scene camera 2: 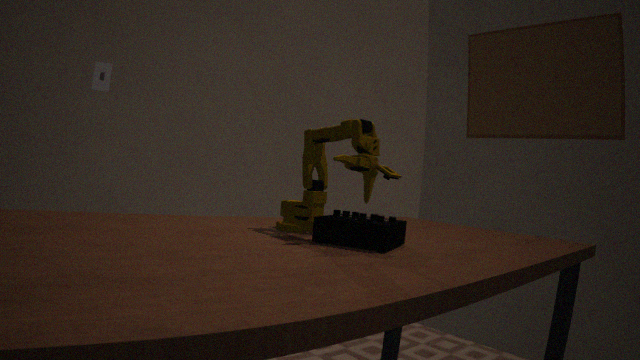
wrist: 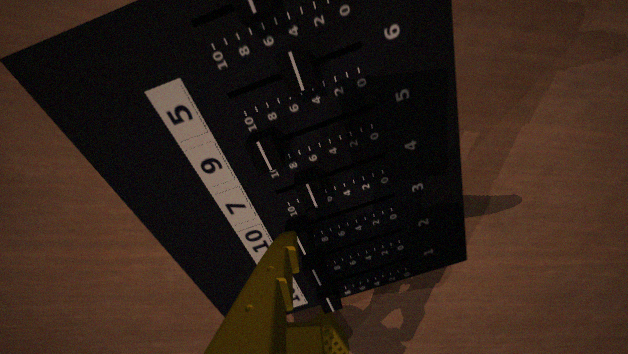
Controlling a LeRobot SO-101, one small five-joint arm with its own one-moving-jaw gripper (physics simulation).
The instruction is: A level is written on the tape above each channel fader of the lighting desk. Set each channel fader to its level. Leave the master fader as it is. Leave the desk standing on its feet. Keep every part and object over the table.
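Places are measured from the arm's base along level axes (x right, y ahead, z up), in centimetres.
Where they show: hand at its tool point: (scene camera 2: 365,200) (wrist: 297,245); arm's base at its link origin: (scene camera 2: 303,231) (wrist: 295,325).
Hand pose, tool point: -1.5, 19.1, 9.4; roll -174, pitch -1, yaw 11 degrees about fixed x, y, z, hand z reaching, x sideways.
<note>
Each offset is from my tool point to the top centre of the thing, as dx, dy, dz. "*": to the spot under its first point. Level surfaces: height alone.
The black lighting desk {+0.2, -0.2, -2.6} (scene camera 2: 357,232) (wrist: 130,145) stands flat on the table. In the wrist view, the channel 6 fader {-0.3, +4.6, -2.6} (wrist: 296,71) is about at 5, below tape level 5. The channel 5 fader {-1.2, +1.7, -2.6} (wrist: 265,156) is near the 10 end; its tape says 9. The channel 4 fader {+0.6, +0.2, -2.6} (wrist: 311,195) is between 6 and 8; its tape says 7. The channel 3 fader {+0.4, -2.4, -2.6} (wrist: 301,245) is near 10; its tape says 10. Faders 2 {+1.3, -4.4, -2.6} (wrist: 318,277) and 1 {+2.3, -6.3, -2.6} (wrist: 329,304) are near the high end, their tape mostly hidden. The master fader {* -1.6, +6.1, -2.6} (wrist: 252,6) is cut off. My gripper (scene camera 2: 383,189) (wrist: 292,237) is fully open, above the desk.
The brown table {dz -9.5} (scene camera 2: 150,280) (wrist: 540,280) extends around the desk, its rounded edge at the front and right in the scene view. The arm's yellow base (scene camera 2: 295,217) stands behind the desk at the left. The view is dim, and shadows lie across desk and table.
</note>
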